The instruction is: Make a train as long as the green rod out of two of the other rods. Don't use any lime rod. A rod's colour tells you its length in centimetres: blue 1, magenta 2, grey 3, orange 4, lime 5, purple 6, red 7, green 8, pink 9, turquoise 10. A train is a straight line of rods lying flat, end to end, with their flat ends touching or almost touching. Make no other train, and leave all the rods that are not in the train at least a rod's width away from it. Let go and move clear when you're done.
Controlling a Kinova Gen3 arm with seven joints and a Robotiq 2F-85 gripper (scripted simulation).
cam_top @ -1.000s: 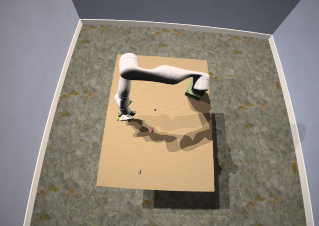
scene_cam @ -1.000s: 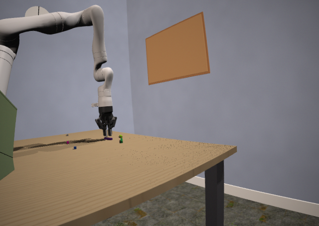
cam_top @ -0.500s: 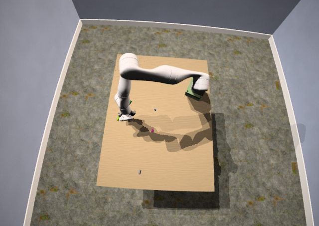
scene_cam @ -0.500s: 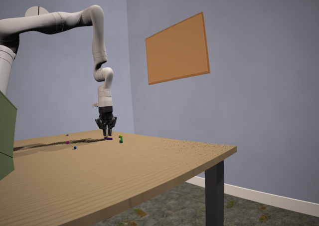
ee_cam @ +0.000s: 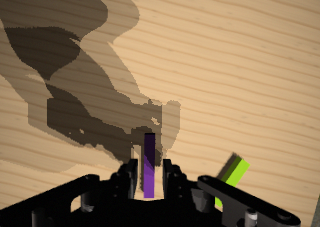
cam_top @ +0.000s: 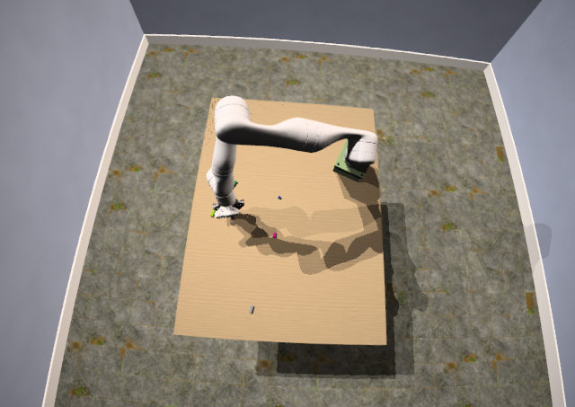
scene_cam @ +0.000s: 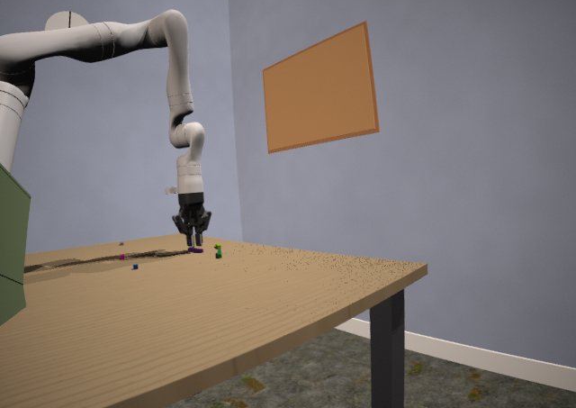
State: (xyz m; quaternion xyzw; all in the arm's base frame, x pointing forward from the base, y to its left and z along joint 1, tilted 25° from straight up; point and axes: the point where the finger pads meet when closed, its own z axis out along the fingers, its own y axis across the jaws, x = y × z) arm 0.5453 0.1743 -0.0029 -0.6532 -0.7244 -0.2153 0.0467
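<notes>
Now: the purple rod 30 mm below my hand. Also, from my hand: lime rod 80 mm ahead, 30 mm below; then green rod 10 mm ahead, 110 mm to the right, 30 mm below; then magenta rod 190 mm behind, 110 mm to the left, 30 mm below.
</notes>
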